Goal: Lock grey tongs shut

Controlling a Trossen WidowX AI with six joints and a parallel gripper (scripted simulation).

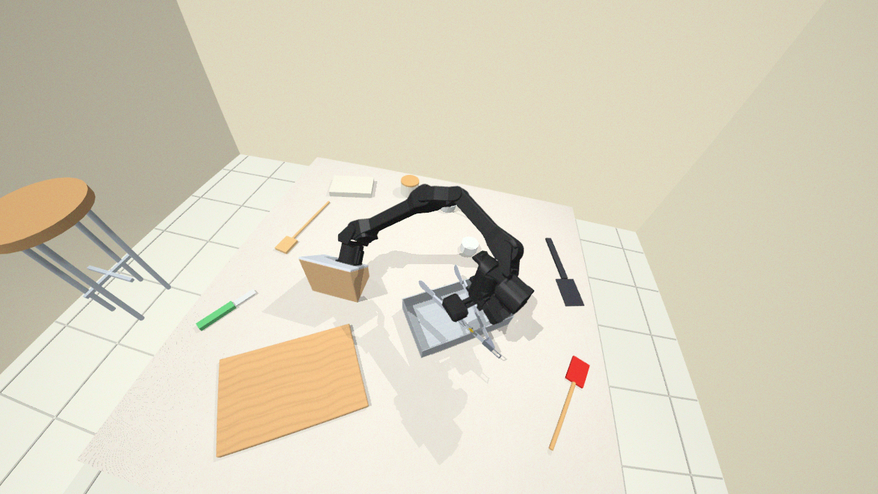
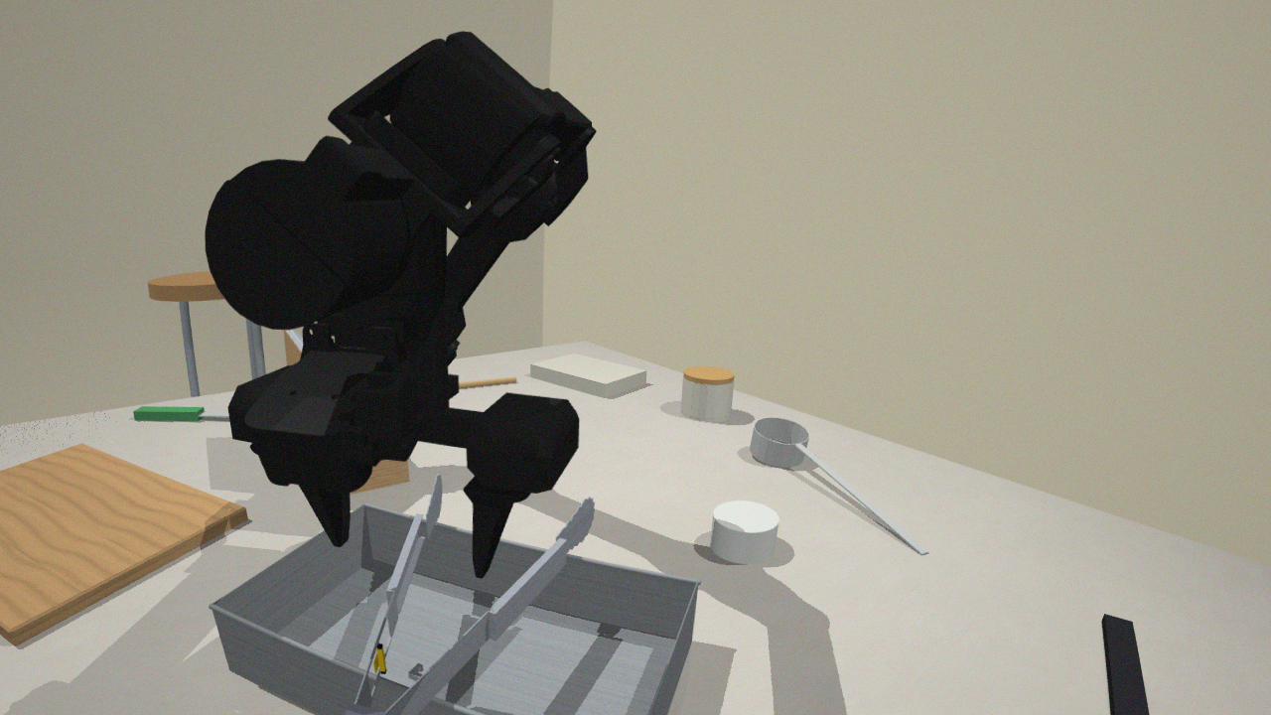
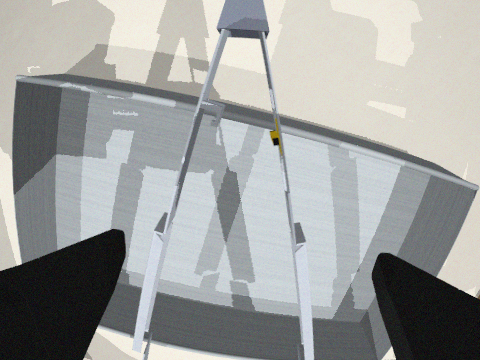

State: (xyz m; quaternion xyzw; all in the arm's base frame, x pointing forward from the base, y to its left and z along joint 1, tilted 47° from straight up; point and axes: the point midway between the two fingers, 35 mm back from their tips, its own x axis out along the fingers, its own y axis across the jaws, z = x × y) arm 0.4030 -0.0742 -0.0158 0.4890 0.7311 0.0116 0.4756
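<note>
Right now my gripper tip is 2 cm short of the yellow lock piece, 3 cm to the left of it and 5 cm above it. Round my gripper tip: white puck: 5 cm behind, 33 cm to the left, 11 cm below; grey roasting tin: 3 cm behind, 4 cm to the left, 10 cm below; red spatula: 34 cm ahead, 10 cm to the right, 12 cm below.
</note>
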